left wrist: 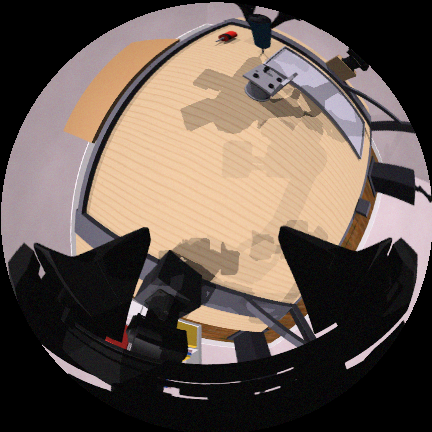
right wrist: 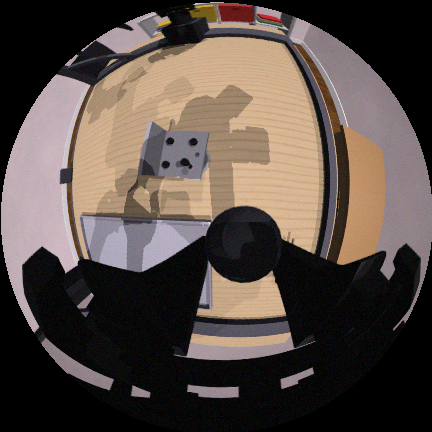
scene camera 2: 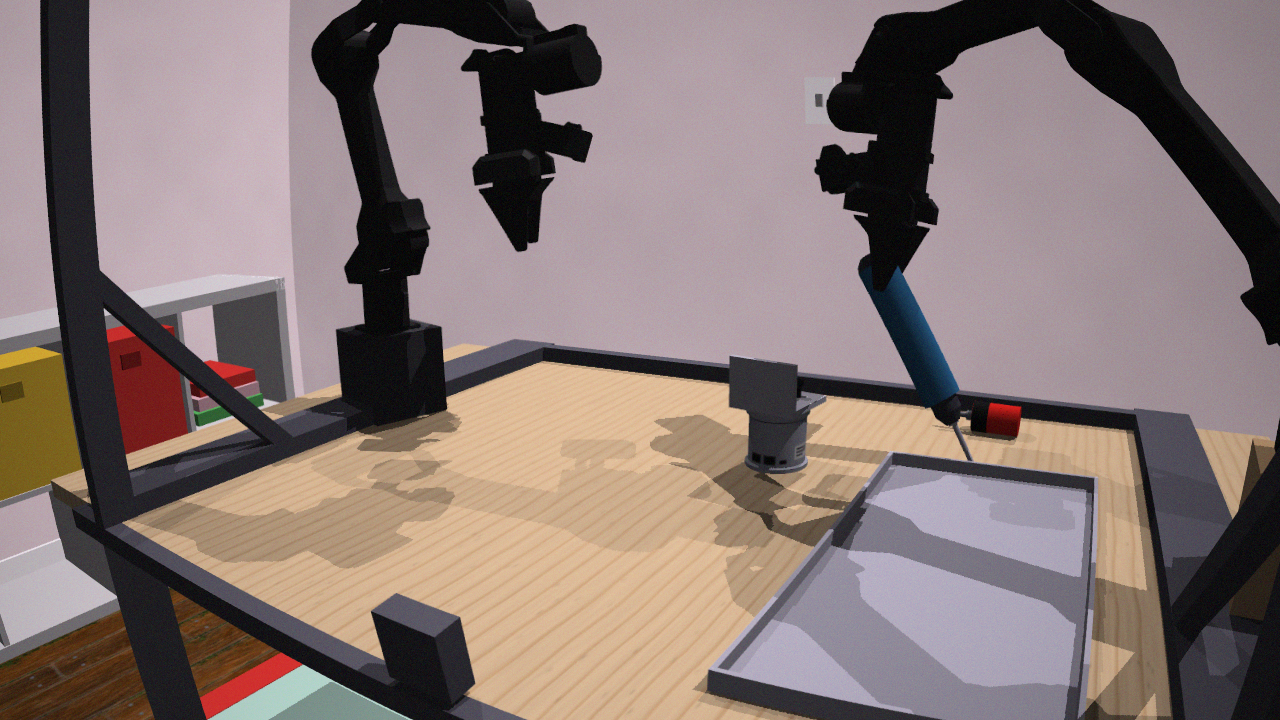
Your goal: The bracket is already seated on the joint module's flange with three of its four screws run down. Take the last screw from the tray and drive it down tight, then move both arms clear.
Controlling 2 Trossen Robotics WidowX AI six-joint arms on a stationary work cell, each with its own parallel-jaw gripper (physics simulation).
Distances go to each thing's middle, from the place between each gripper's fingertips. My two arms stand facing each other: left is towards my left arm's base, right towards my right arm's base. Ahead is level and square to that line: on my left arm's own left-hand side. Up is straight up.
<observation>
Right now the arm base [scene camera 2: 381,371] is 40 mm behind my left hand, 210 mm to the left of it and 140 mm below it. Also, from my left hand: grey l-shaped bracket [scene camera 2: 769,387] (70 mm ahead, 260 mm to the right, 120 mm below); blue power screwdriver [scene camera 2: 928,369] (160 mm ahead, 370 mm to the right, 100 mm below); grey joint module [scene camera 2: 776,445] (70 mm ahead, 260 mm to the right, 170 mm below).
Now: right hand 40 mm to the left of the blue power screwdriver and 60 mm above it. From my right hand the other things lie so: grey l-shaped bracket: 90 mm behind, 70 mm to the left, 90 mm below; red-handled screwdriver [scene camera 2: 985,417]: 120 mm ahead, 90 mm to the right, 150 mm below; grey joint module: 90 mm behind, 70 mm to the left, 140 mm below.
</observation>
